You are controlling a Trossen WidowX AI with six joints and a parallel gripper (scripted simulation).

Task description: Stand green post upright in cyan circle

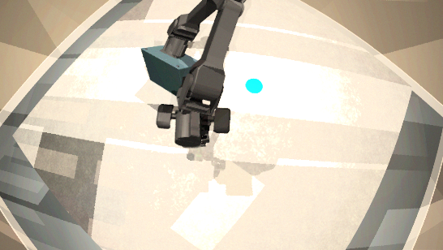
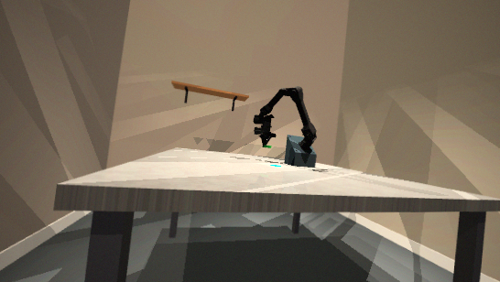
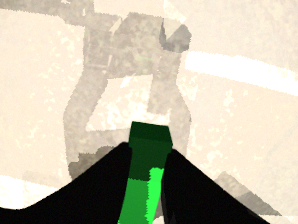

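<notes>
My gripper tip is now 6 cm short of the cyan circle, 27 cm to the right of it and 10 cm above it. Round my gripper tip: green post (1 cm behind, 2 cm to the left).
</notes>
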